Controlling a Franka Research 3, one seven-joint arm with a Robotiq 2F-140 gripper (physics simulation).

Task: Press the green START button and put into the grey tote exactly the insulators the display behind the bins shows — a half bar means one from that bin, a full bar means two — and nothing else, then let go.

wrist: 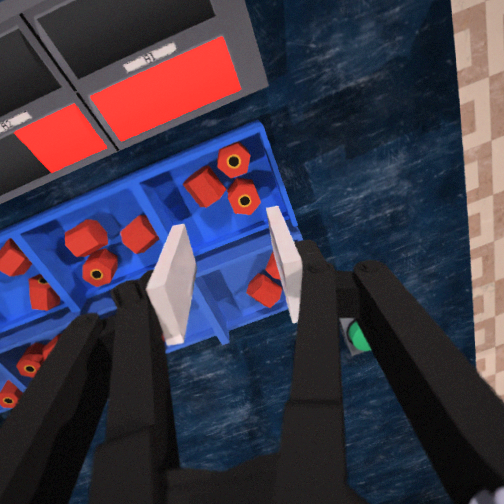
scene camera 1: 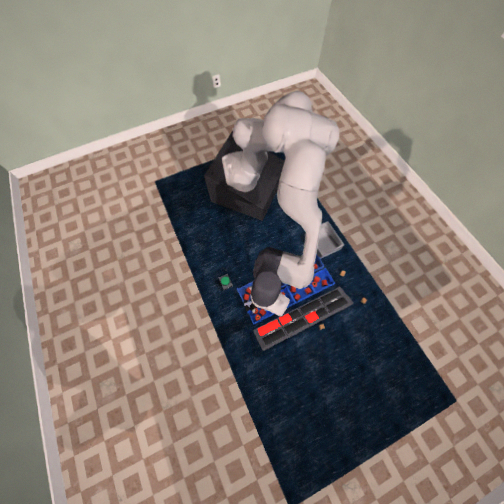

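My gripper is open and empty, hovering over the left end of the blue bin rack; in the scene view it hides that end. The bins hold red hexagonal insulators. Behind them the display shows a full red bar at the leftmost bin, and half bars at the second bin and at another bin further right. The green START button sits left of the rack, partly hidden by a finger in the wrist view. The grey tote stands beyond the rack's right end.
The black robot pedestal stands at the rug's far end. Three small brown pieces lie loose on the rug right of the display. Walls close the room behind and right.
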